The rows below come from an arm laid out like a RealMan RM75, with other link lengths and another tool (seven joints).
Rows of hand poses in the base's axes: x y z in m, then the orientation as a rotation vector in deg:
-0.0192, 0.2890, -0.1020, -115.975, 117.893, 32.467
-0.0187, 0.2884, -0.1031, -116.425, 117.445, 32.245
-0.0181, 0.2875, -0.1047, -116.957, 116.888, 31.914
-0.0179, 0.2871, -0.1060, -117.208, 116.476, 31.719
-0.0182, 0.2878, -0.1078, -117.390, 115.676, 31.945
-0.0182, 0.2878, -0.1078, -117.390, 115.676, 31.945
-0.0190, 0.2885, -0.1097, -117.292, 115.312, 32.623
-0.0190, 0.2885, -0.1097, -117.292, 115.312, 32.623
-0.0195, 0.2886, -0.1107, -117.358, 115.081, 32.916
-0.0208, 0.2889, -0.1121, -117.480, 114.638, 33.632
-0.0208, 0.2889, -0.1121, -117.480, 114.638, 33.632
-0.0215, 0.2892, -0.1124, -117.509, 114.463, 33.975
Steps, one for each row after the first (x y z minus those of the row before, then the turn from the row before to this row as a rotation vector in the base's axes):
0.0005, -0.0006, -0.0011, -0.048, -0.221, 0.396
0.0006, -0.0009, -0.0016, -0.067, -0.314, 0.472
0.0002, -0.0004, -0.0013, 0.040, -0.247, 0.271
-0.0003, 0.0007, -0.0018, 0.443, -0.219, 0.410
0.0000, 0.0000, 0.0000, 0.000, 0.000, 0.000
-0.0008, 0.0007, -0.0019, 0.492, 0.186, 0.142
0.0000, 0.0000, 0.0000, 0.000, 0.000, 0.000
-0.0005, 0.0001, -0.0010, 0.198, 0.078, 0.151
-0.0013, 0.0003, -0.0014, 0.431, 0.242, 0.305
0.0000, 0.0000, 0.0000, 0.000, 0.000, 0.000
-0.0007, 0.0003, -0.0003, 0.200, 0.127, 0.116

